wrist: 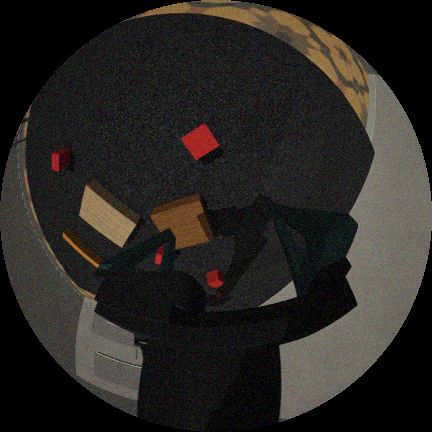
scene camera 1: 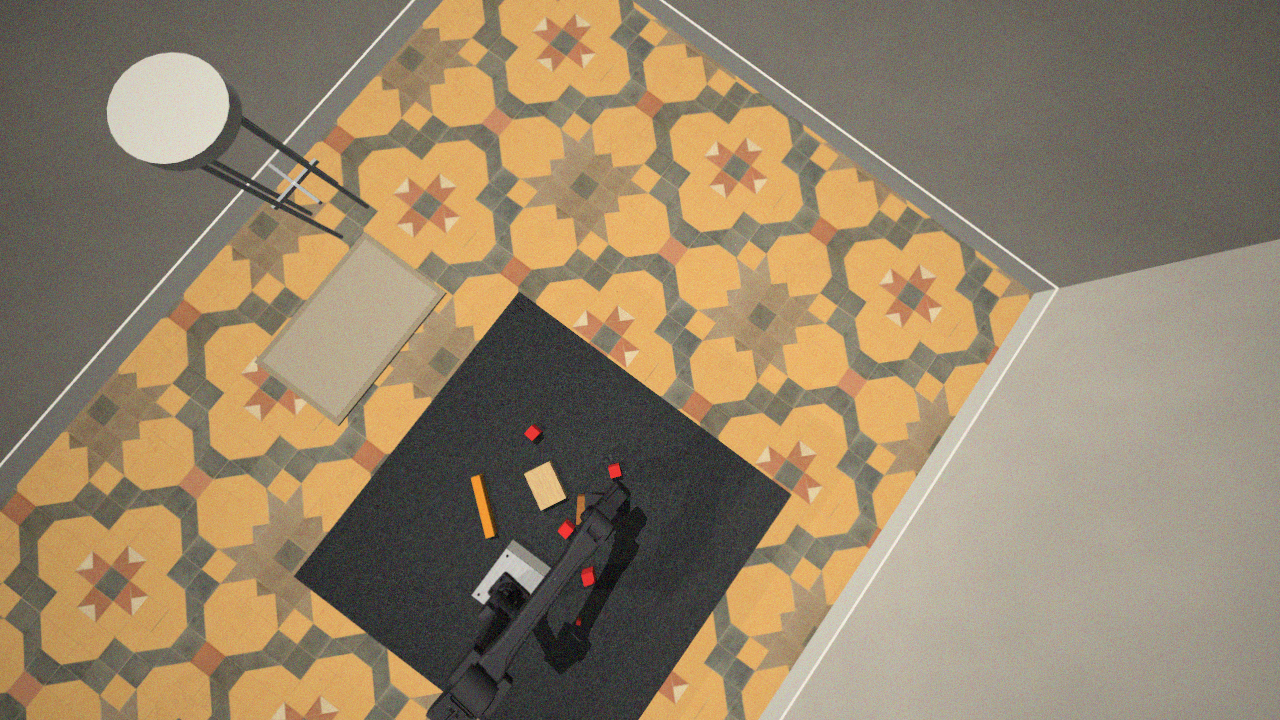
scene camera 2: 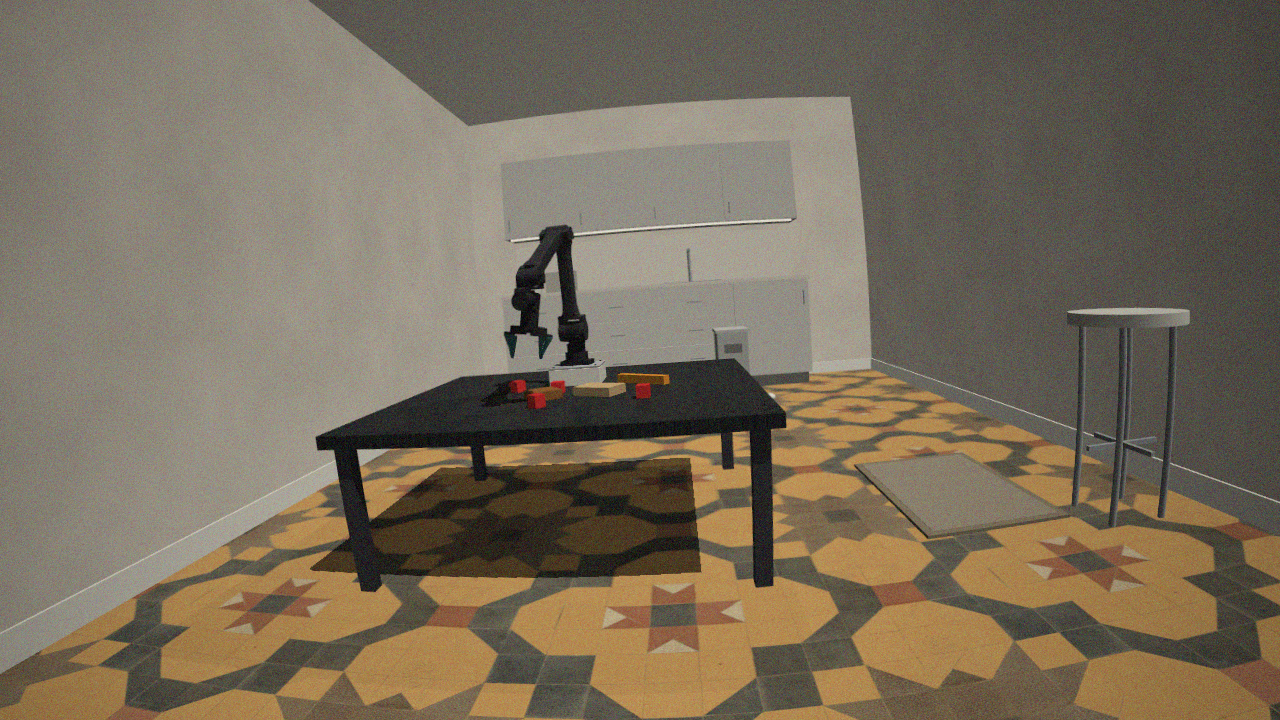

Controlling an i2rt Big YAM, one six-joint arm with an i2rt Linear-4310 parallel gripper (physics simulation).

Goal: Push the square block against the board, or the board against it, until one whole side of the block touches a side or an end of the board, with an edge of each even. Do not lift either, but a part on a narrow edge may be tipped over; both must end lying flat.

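Where they show: gripper, fingertip midpoint: [wrist: 218, 222] [scene camera 2: 526, 358]; arm's base at its link origin: [scene camera 1: 509, 592] [scene camera 2: 577, 364].
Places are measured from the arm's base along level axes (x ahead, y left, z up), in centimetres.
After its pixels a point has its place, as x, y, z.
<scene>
The square block [scene camera 1: 580, 508] @(35.3, 0.2, -3.9) [scene camera 2: 546, 393] @(41.5, -0.5, -4.6) [wrist: 182, 225] @(37.7, -2.8, -3.9), brown, lies flat on the dark table; the arm partly covers it in scene camera 1. The board [scene camera 1: 545, 486] @(32.7, 15.0, -3.9) [scene camera 2: 598, 389] @(38.6, 16.3, -4.5) [wrist: 109, 215] @(34.5, 13.2, -3.9), pale wood and oblong, lies flat to one side of it. A gap separates them, and their sides are turned at different angles. My gripper [scene camera 2: 527, 356] @(48.5, -3.8, 7.8) [wrist: 218, 222] @(48.5, -3.8, 7.8) is open, pointing down above the table, with nothing between its fingers. In the wrist view one finger overlaps the block's near corner. The gripper's fingertips are hidden in scene camera 1.
Red cubes stand around the parts: one [scene camera 1: 614, 471] @(53.4, 0.0, -2.9) [scene camera 2: 536, 401] @(55.8, 0.6, -4.7) [wrist: 200, 141] @(53.5, -0.3, -2.9) beyond the block, one [scene camera 1: 532, 433] @(43.8, 31.4, -2.9) [scene camera 2: 642, 390] @(45.7, 31.6, -4.5) [wrist: 61, 160] @(43.9, 29.6, -3.9) beyond the board, one [scene camera 1: 565, 530] @(26.5, -0.8, -2.9) close to the block, another [scene camera 1: 587, 576] @(19.9, -17.4, -2.9) [wrist: 215, 278] @(21.5, -17.3, -3.5) nearer the base. An orange bar [scene camera 1: 482, 506] @(12.7, 27.1, -3.8) [scene camera 2: 642, 378] @(14.7, 27.2, -5.0) [wrist: 81, 247] @(15.1, 27.9, -4.8) lies past the board.
</scene>
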